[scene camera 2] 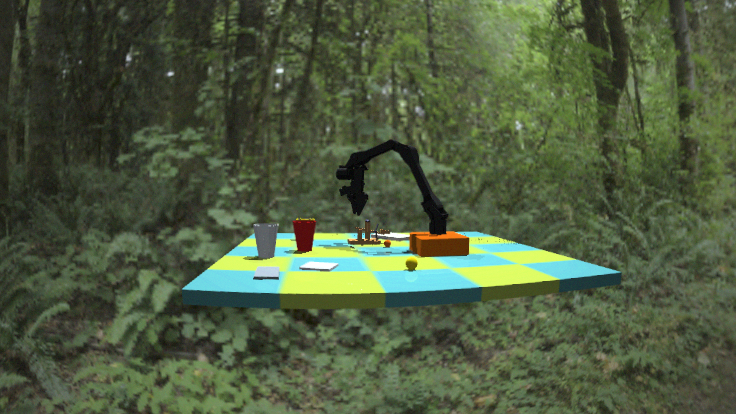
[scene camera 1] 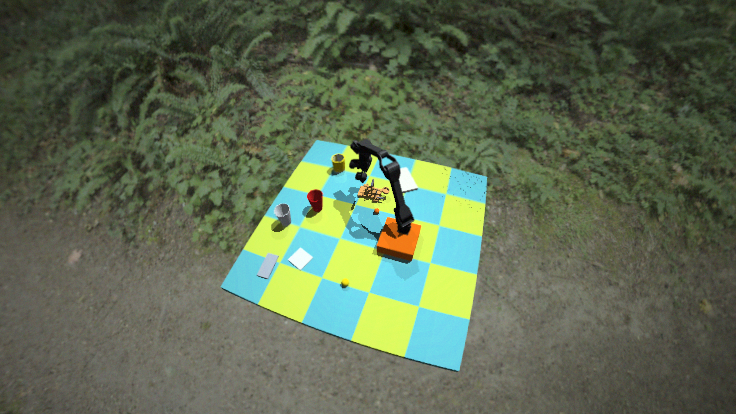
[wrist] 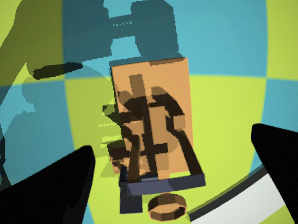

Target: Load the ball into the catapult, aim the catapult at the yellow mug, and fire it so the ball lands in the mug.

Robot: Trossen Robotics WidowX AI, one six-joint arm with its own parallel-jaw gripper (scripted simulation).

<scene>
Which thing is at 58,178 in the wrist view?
My gripper.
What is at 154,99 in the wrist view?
A wooden catapult.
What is my gripper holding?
Nothing.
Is my gripper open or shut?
Open.
</scene>
